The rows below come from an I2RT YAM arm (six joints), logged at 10 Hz.
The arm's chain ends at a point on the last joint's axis. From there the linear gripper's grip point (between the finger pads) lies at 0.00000 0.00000 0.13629 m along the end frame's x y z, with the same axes.
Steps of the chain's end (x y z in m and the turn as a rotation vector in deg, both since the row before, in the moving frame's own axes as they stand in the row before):
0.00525, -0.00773, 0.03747, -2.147, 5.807, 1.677
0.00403, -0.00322, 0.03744, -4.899, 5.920, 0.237
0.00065, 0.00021, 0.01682, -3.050, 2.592, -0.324
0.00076, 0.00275, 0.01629, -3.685, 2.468, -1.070
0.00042, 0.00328, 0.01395, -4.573, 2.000, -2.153
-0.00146, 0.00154, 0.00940, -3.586, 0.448, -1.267
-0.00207, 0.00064, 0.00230, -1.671, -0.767, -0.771
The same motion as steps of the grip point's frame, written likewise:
0.01896, -0.00243, 0.03668, -2.147, 5.807, 1.677
0.01805, 0.00843, 0.03622, -4.899, 5.920, 0.237
0.00683, 0.00744, 0.01649, -3.050, 2.592, -0.324
0.00671, 0.01145, 0.01588, -3.685, 2.468, -1.070
0.00537, 0.01405, 0.01343, -4.573, 2.000, -2.153
-0.00030, 0.01005, 0.00913, -3.586, 0.448, -1.267
-0.00387, 0.00463, 0.00223, -1.671, -0.767, -0.771

